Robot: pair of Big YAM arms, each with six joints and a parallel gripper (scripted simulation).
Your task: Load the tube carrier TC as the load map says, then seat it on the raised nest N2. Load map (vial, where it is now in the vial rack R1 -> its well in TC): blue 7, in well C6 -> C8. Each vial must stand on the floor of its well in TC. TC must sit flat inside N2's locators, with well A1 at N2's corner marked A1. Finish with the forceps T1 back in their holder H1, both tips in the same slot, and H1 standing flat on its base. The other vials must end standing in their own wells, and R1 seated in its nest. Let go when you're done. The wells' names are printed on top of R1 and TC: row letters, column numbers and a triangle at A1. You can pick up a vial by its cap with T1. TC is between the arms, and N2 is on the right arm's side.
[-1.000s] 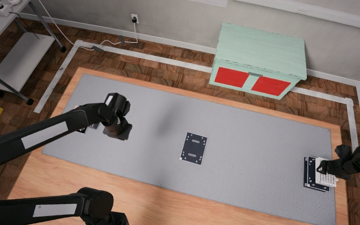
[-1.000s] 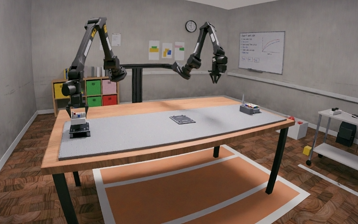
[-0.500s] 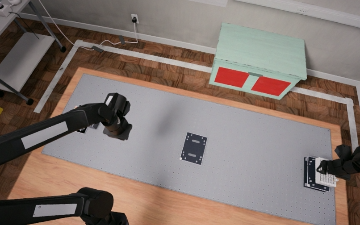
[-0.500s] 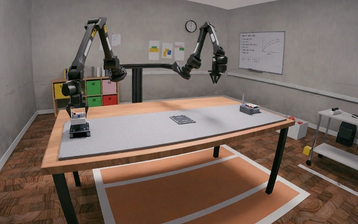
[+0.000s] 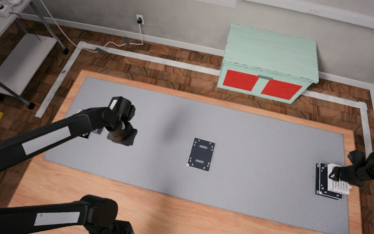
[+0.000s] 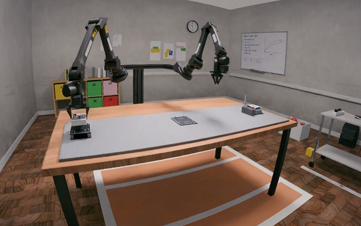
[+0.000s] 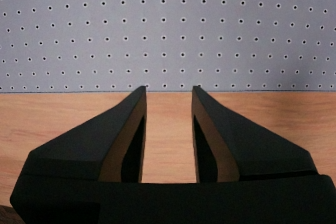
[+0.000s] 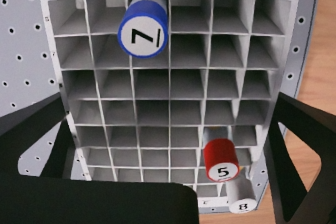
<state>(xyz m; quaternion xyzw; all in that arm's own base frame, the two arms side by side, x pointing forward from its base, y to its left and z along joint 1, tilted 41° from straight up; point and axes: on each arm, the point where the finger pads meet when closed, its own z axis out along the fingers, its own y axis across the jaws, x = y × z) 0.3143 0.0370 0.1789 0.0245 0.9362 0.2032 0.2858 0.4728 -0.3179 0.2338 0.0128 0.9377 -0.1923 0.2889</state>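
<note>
My right hand is right at the white tube carrier TC. The rest, counted from my right hand: dark nest N2: 60 mm below; then grey slotted holder H1: 60 mm behind, 1260 mm to the left, 70 mm below; then forceps T1: 110 mm behind, 1260 mm to the left, 20 mm below.
</note>
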